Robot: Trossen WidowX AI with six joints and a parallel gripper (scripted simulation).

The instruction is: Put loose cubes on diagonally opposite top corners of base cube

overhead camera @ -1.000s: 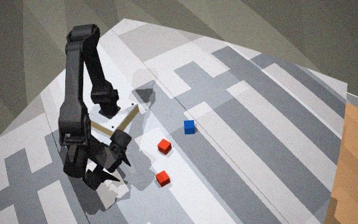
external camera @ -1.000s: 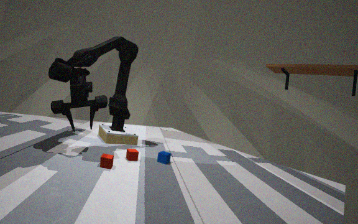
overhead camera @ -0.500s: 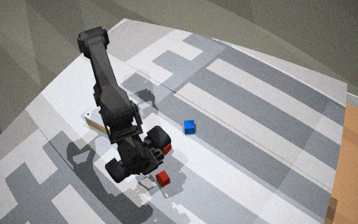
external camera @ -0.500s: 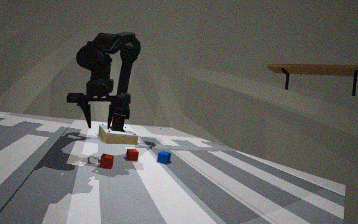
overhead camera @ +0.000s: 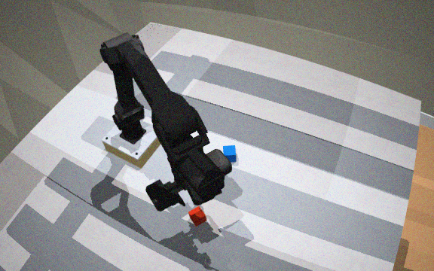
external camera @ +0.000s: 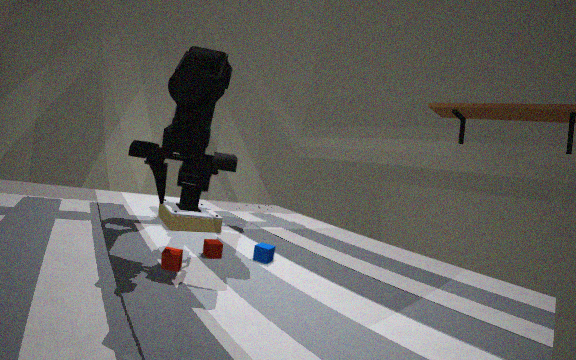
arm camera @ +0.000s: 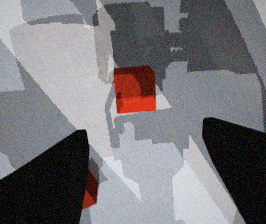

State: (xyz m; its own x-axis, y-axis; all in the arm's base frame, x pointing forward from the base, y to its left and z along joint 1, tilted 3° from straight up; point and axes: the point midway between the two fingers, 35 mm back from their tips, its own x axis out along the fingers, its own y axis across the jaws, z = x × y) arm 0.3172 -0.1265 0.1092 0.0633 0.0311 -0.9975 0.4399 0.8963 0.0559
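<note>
Right now the blue cube is 22 cm to the left of my gripper tip, 10 cm below it and 4 cm behind it. The rest, counted from my gripper tip: red cube 11 cm to the left, 10 cm below, 7 cm behind.
</note>
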